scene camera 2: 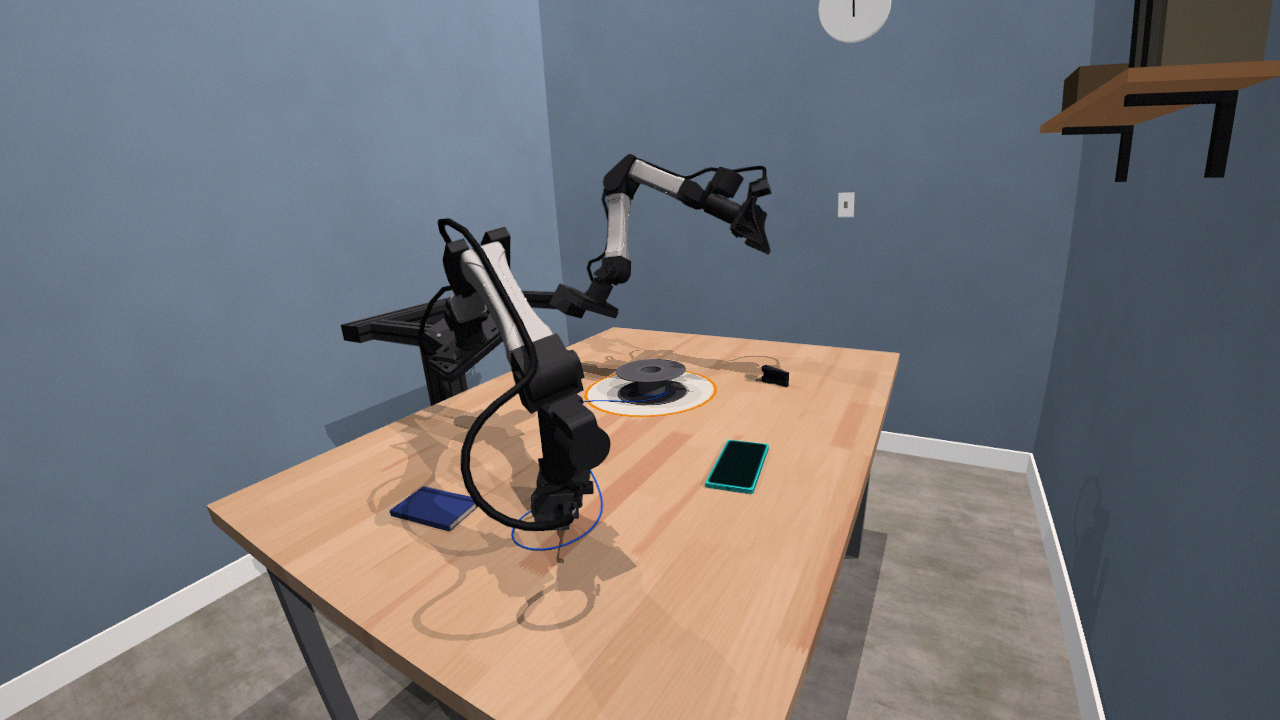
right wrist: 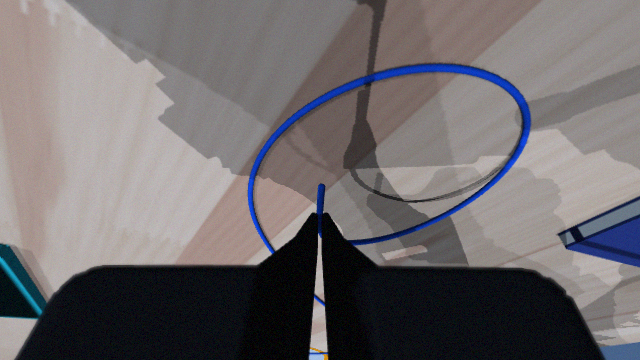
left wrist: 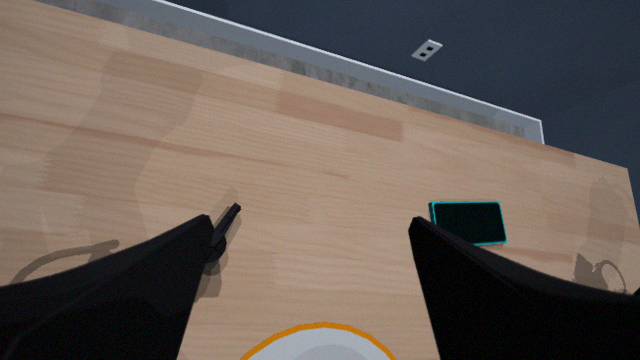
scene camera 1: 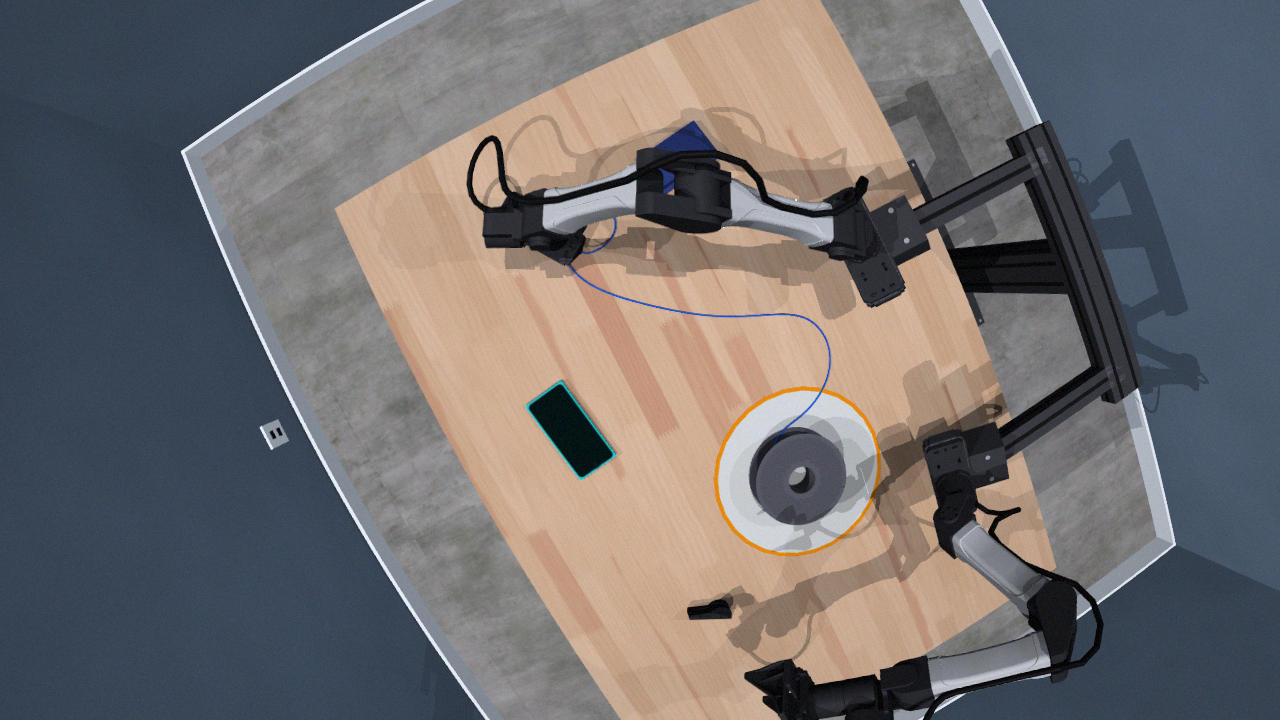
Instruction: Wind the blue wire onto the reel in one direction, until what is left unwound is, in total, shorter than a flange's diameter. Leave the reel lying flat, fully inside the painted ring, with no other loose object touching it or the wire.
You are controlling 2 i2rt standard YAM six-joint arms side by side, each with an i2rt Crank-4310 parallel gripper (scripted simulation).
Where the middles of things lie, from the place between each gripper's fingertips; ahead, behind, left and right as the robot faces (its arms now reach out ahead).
Scene:
I see the dark grey reel (scene camera 1: 816, 495) 340 mm below my left hand (scene camera 1: 753, 688), 250 mm behind it and 190 mm to the right of it. The rest, counted from my left hand: black clip-like object (left wrist: 218, 244) (350 mm below, 30 mm ahead).
I see my right gripper (scene camera 2: 572, 508) 58 cm to the right of the dark grey reel, 20 cm past it and 1 cm above it. The rest, counted from my right hand: black clip-like object 77 cm to the left, 8 cm ahead, 2 cm below.

